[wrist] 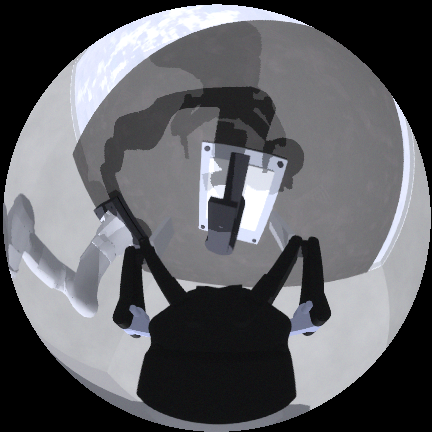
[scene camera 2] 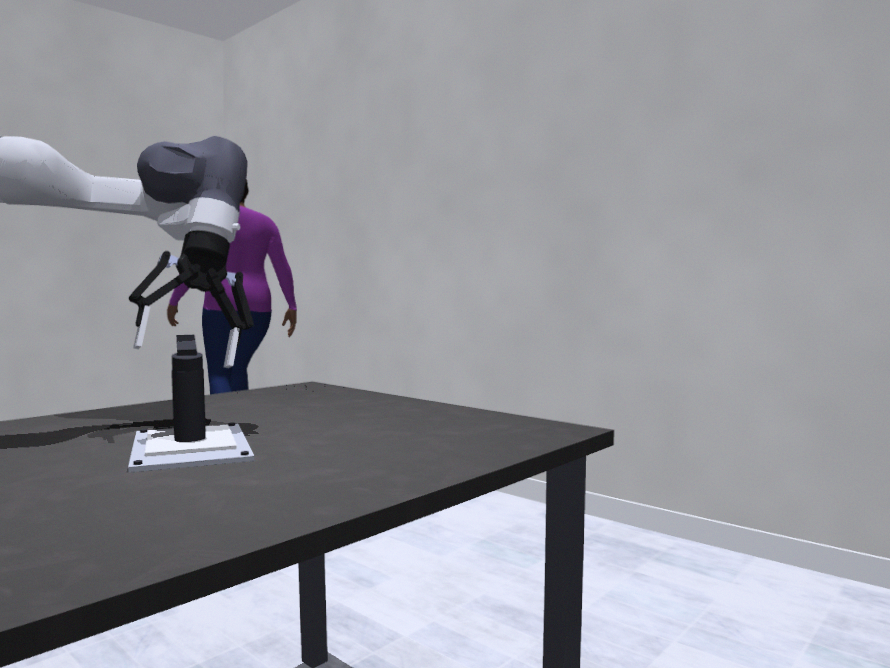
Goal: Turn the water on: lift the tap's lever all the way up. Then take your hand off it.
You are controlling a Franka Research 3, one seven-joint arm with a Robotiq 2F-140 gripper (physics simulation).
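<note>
The tap is a dark upright column [scene camera 2: 189, 399] [wrist: 219, 243] on a pale base plate [scene camera 2: 136, 460] [wrist: 203, 200]. Its lever [scene camera 2: 186, 344] [wrist: 225, 215] is a dark block on top of the column; its exact tilt is hard to judge. In the wrist view a narrow dark spout [wrist: 238, 175] reaches out from below the lever over the plate; in the scene view the spout is hidden. My gripper [scene camera 2: 184, 355] [wrist: 220, 222] is wide open and empty. In both views its fingers appear on either side of the tap's top, and I see no contact with the lever.
The tap's plate lies on a dark table [scene camera 2: 402, 445] [wrist: 340, 125]. A person in a purple top [scene camera 2: 253, 258] stands beyond the table, behind the gripper in the scene view. The pale arm [scene camera 2: 115, 194] reaches in from the left. Shadows fall across the table and plate.
</note>
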